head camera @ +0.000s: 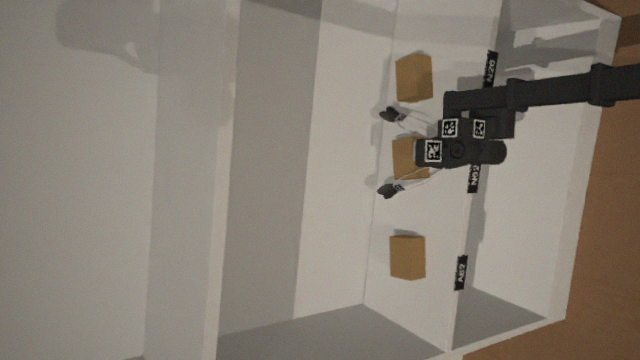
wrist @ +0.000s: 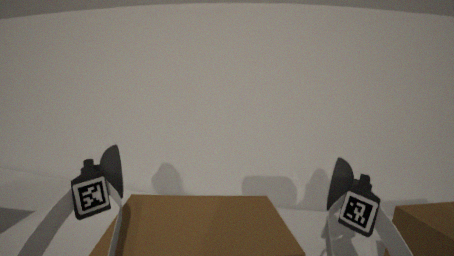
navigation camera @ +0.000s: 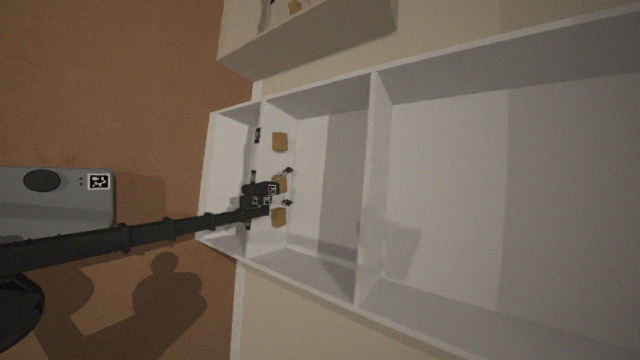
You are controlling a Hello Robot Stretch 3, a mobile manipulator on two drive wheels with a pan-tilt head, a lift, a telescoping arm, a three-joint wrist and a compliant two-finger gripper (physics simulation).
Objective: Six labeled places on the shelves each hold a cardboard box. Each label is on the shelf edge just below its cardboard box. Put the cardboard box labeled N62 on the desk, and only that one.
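Observation:
The N62 cardboard box (head camera: 404, 159) (navigation camera: 283, 184) (wrist: 205, 227) stands on the shelf board, partly hidden under the gripper body in the head camera view. The N62 label (head camera: 473, 178) (navigation camera: 253, 176) is on the shelf edge by it, partly covered in the head camera view. My gripper (head camera: 388, 152) (navigation camera: 287, 186) (wrist: 226, 170) is open, with its two fingertips wide apart on either side of this box and beyond it toward the back wall. In the wrist view the box's top shows low between the fingers, with a gap at the right finger. The desk does not show.
A neighbouring box (head camera: 414, 77) (navigation camera: 278, 217) (wrist: 427, 227) stands close to one finger, by the N26 label (head camera: 491, 69). Another box (head camera: 407, 257) (navigation camera: 279, 142) stands on the other side, by the A62 label (head camera: 461, 272) (navigation camera: 257, 135). Side walls and an upper board (navigation camera: 371, 190) enclose the compartment.

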